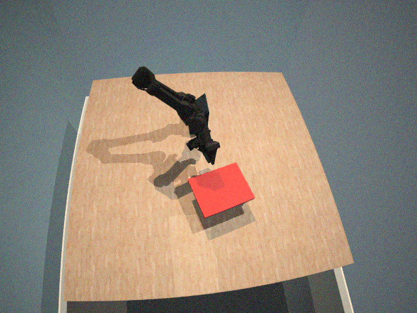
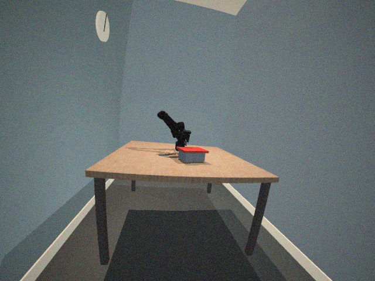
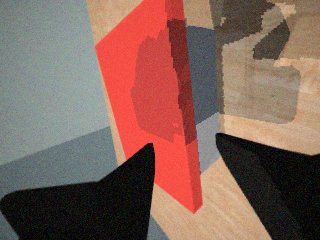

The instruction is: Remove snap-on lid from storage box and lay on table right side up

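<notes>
Now: gripper tip 110 mm short of the red lid, 30 mm to the right of it and 30 mm above it. Round my gripper tip: grey-blue storage box: 110 mm ahead, 30 mm to the left, 70 mm below.
</notes>
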